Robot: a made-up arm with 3 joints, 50 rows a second.
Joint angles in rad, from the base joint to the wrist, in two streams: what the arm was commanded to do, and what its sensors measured. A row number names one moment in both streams.
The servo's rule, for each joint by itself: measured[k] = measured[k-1] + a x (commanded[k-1-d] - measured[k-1]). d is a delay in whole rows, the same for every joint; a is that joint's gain. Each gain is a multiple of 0.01, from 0.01 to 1. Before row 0 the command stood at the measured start. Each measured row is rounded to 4 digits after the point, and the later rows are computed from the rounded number. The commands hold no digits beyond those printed.
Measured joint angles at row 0:
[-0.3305, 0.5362, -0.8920]
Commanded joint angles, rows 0 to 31:
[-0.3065, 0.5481, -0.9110]
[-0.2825, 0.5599, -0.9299]
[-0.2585, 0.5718, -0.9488]
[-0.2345, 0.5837, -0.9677]
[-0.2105, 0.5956, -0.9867]
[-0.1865, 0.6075, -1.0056]
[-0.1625, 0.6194, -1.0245]
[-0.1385, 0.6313, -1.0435]
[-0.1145, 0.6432, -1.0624]
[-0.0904, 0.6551, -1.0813]
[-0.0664, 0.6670, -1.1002]
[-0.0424, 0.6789, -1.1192]
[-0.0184, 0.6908, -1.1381]
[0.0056, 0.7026, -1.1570]
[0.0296, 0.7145, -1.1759]
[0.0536, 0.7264, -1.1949]
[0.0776, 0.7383, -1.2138]
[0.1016, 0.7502, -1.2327]
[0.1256, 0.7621, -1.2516]
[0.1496, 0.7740, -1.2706]
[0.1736, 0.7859, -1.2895]
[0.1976, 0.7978, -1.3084]
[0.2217, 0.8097, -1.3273]
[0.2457, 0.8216, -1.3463]
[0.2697, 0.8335, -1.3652]
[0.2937, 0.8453, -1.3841]
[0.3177, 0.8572, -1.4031]
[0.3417, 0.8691, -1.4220]
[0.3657, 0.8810, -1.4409]
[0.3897, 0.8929, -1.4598]
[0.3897, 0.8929, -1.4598]
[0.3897, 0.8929, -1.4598]
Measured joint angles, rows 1 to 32:
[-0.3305, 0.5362, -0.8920]
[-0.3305, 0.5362, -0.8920]
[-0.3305, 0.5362, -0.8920]
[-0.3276, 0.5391, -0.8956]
[-0.3222, 0.5441, -0.9021]
[-0.3146, 0.5507, -0.9110]
[-0.3050, 0.5586, -0.9218]
[-0.2937, 0.5675, -0.9341]
[-0.2808, 0.5771, -0.9477]
[-0.2666, 0.5873, -0.9623]
[-0.2512, 0.5979, -0.9777]
[-0.2348, 0.6088, -0.9938]
[-0.2175, 0.6199, -1.0104]
[-0.1994, 0.6312, -1.0275]
[-0.1806, 0.6426, -1.0449]
[-0.1611, 0.6542, -1.0626]
[-0.1411, 0.6658, -1.0805]
[-0.1206, 0.6775, -1.0986]
[-0.0997, 0.6892, -1.1169]
[-0.0784, 0.7010, -1.1353]
[-0.0568, 0.7128, -1.1538]
[-0.0349, 0.7246, -1.1724]
[-0.0128, 0.7365, -1.1911]
[0.0096, 0.7484, -1.2098]
[0.0322, 0.7603, -1.2285]
[0.0549, 0.7722, -1.2473]
[0.0778, 0.7841, -1.2661]
[0.1008, 0.7960, -1.2849]
[0.1239, 0.8078, -1.3037]
[0.1472, 0.8197, -1.3226]
[0.1705, 0.8316, -1.3415]
[0.1939, 0.8435, -1.3604]
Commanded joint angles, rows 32 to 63:
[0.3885, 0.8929, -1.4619]
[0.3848, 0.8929, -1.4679]
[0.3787, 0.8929, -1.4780]
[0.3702, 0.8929, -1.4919]
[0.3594, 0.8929, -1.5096]
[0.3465, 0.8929, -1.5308]
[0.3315, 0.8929, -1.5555]
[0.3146, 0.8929, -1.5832]
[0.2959, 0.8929, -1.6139]
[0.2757, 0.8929, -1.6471]
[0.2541, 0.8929, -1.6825]
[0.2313, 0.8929, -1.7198]
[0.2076, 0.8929, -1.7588]
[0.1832, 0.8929, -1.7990]
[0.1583, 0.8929, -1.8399]
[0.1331, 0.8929, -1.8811]
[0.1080, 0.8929, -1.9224]
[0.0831, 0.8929, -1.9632]
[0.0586, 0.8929, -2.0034]
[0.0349, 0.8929, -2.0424]
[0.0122, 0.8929, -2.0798]
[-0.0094, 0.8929, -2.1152]
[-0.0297, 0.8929, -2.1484]
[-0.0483, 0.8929, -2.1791]
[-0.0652, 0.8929, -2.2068]
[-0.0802, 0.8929, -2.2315]
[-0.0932, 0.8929, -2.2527]
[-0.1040, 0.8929, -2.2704]
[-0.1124, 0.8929, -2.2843]
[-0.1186, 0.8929, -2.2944]
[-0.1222, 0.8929, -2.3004]
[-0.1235, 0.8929, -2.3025]
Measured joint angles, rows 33 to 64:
[0.2174, 0.8554, -1.3793]
[0.2381, 0.8644, -1.3946]
[0.2563, 0.8712, -1.4070]
[0.2722, 0.8764, -1.4174]
[0.2857, 0.8804, -1.4270]
[0.2969, 0.8834, -1.4367]
[0.3057, 0.8857, -1.4472]
[0.3121, 0.8874, -1.4591]
[0.3162, 0.8887, -1.4727]
[0.3180, 0.8897, -1.4884]
[0.3176, 0.8905, -1.5064]
[0.3150, 0.8911, -1.5268]
[0.3103, 0.8915, -1.5497]
[0.3036, 0.8918, -1.5749]
[0.2949, 0.8921, -1.6024]
[0.2844, 0.8923, -1.6321]
[0.2723, 0.8924, -1.6638]
[0.2586, 0.8925, -1.6973]
[0.2435, 0.8926, -1.7322]
[0.2272, 0.8927, -1.7683]
[0.2099, 0.8927, -1.8053]
[0.1917, 0.8927, -1.8429]
[0.1729, 0.8927, -1.8808]
[0.1536, 0.8927, -1.9186]
[0.1340, 0.8927, -1.9560]
[0.1144, 0.8927, -1.9926]
[0.0949, 0.8927, -2.0280]
[0.0757, 0.8927, -2.0620]
[0.0570, 0.8927, -2.0942]
[0.0390, 0.8927, -2.1243]
[0.0218, 0.8927, -2.1521]
[0.0057, 0.8927, -2.1772]

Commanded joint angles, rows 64 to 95:
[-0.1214, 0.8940, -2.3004]
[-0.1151, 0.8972, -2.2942]
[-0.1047, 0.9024, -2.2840]
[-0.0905, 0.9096, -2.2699]
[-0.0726, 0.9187, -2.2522]
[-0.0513, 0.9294, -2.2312]
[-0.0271, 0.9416, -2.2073]
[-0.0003, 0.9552, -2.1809]
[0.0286, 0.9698, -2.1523]
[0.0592, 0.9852, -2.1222]
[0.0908, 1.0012, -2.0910]
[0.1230, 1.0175, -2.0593]
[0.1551, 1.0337, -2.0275]
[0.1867, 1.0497, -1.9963]
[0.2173, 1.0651, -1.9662]
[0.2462, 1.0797, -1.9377]
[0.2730, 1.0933, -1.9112]
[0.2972, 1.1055, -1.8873]
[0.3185, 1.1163, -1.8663]
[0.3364, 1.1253, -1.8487]
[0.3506, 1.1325, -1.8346]
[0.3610, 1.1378, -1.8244]
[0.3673, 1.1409, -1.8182]
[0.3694, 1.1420, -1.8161]
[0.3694, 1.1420, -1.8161]
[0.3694, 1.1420, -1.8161]
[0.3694, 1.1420, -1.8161]
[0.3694, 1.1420, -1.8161]
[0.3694, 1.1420, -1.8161]
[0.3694, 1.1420, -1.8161]
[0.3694, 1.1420, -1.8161]
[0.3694, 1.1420, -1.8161]
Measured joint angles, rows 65 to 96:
[-0.0092, 0.8927, -2.1995]
[-0.0228, 0.8927, -2.2187]
[-0.0349, 0.8927, -2.2346]
[-0.0453, 0.8930, -2.2471]
[-0.0537, 0.8940, -2.2560]
[-0.0598, 0.8960, -2.2613]
[-0.0635, 0.8993, -2.2629]
[-0.0646, 0.9040, -2.2609]
[-0.0630, 0.9101, -2.2553]
[-0.0587, 0.9177, -2.2462]
[-0.0517, 0.9267, -2.2338]
[-0.0421, 0.9370, -2.2183]
[-0.0299, 0.9486, -2.2000]
[-0.0154, 0.9612, -2.1793]
[0.0012, 0.9747, -2.1565]
[0.0197, 0.9889, -2.1320]
[0.0397, 1.0035, -2.1062]
[0.0610, 1.0183, -2.0796]
[0.0832, 1.0330, -2.0526]
[0.1060, 1.0475, -2.0257]
[0.1289, 1.0614, -1.9994]
[0.1517, 1.0746, -1.9741]
[0.1739, 1.0868, -1.9503]
[0.1951, 1.0978, -1.9283]
[0.2150, 1.1074, -1.9086]
[0.2333, 1.1154, -1.8914]
[0.2496, 1.1218, -1.8771]
[0.2640, 1.1266, -1.8655]
[0.2766, 1.1303, -1.8561]
[0.2877, 1.1331, -1.8485]
[0.2975, 1.1352, -1.8423]
[0.3061, 1.1368, -1.8373]

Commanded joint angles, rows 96 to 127:
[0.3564, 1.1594, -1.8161]
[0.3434, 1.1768, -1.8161]
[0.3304, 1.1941, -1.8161]
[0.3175, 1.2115, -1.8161]
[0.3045, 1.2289, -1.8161]
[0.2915, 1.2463, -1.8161]
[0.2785, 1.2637, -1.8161]
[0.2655, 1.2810, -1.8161]
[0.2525, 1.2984, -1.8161]
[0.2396, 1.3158, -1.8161]
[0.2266, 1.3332, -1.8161]
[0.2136, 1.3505, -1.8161]
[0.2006, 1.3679, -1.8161]
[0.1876, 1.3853, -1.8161]
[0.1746, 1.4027, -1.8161]
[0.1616, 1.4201, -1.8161]
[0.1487, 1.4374, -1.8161]
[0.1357, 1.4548, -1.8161]
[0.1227, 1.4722, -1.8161]
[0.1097, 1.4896, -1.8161]
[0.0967, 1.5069, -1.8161]
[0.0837, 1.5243, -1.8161]
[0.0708, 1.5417, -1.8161]
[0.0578, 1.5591, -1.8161]
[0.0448, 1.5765, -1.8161]
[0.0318, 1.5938, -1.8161]
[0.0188, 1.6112, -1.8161]
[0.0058, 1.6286, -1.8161]
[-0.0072, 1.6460, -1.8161]
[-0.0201, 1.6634, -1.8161]
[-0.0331, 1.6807, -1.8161]
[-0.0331, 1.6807, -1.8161]
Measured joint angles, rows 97 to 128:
[0.3137, 1.1380, -1.8333]
[0.3204, 1.1390, -1.8300]
[0.3263, 1.1397, -1.8274]
[0.3299, 1.1444, -1.8253]
[0.3315, 1.1522, -1.8236]
[0.3314, 1.1623, -1.8222]
[0.3297, 1.1741, -1.8210]
[0.3267, 1.1873, -1.8201]
[0.3225, 1.2015, -1.8193]
[0.3172, 1.2164, -1.8187]
[0.3110, 1.2319, -1.8182]
[0.3040, 1.2479, -1.8178]
[0.2963, 1.2642, -1.8175]
[0.2879, 1.2808, -1.8172]
[0.2790, 1.2975, -1.8170]
[0.2696, 1.3144, -1.8168]
[0.2598, 1.3314, -1.8167]
[0.2496, 1.3485, -1.8166]
[0.2390, 1.3657, -1.8165]
[0.2282, 1.3829, -1.8164]
[0.2171, 1.4002, -1.8163]
[0.2058, 1.4175, -1.8163]
[0.1943, 1.4348, -1.8163]
[0.1826, 1.4521, -1.8163]
[0.1707, 1.4694, -1.8163]
[0.1587, 1.4868, -1.8163]
[0.1466, 1.5042, -1.8163]
[0.1344, 1.5216, -1.8163]
[0.1221, 1.5389, -1.8163]
[0.1097, 1.5563, -1.8163]
[0.0972, 1.5737, -1.8163]
[0.0847, 1.5911, -1.8163]

